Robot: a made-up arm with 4 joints.
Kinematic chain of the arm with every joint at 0, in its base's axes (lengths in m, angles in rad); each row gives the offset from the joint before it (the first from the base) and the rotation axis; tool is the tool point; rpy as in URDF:
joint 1: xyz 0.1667 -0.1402 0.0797 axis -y
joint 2: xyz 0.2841 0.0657 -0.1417 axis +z
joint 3: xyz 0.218 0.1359 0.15 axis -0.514 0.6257 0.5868
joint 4: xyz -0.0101 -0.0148 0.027 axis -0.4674 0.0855 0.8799
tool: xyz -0.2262 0.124 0.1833 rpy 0 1.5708 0
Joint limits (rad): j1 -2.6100..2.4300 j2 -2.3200..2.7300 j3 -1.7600..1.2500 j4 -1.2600..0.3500
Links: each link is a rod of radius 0.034 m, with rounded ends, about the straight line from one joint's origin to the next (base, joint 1, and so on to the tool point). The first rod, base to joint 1, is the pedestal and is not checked.
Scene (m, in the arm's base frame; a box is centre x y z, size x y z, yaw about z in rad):
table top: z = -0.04
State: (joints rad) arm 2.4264 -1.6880 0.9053 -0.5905
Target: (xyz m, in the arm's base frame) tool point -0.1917 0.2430 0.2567
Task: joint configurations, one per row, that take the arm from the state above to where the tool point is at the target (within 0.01 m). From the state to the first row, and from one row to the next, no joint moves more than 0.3 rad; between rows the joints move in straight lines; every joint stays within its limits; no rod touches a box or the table.
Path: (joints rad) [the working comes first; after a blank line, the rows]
Joints at the target: 1.9853 0.1788 0.7280 -0.4763
Straight joint move there: clear.

1: 2.3634 -1.4213 0.8800 -0.5742
2: 2.3004 -1.1546 0.8546 -0.5579
3: 2.2374 -0.8880 0.8293 -0.5416
4: 2.1743 -0.6213 0.8040 -0.5253
5: 2.1113 -0.3546 0.7787 -0.5090
6: 2.0483 -0.0879 0.7533 -0.4926
7: 1.9853 0.1788 0.7280 -0.4763

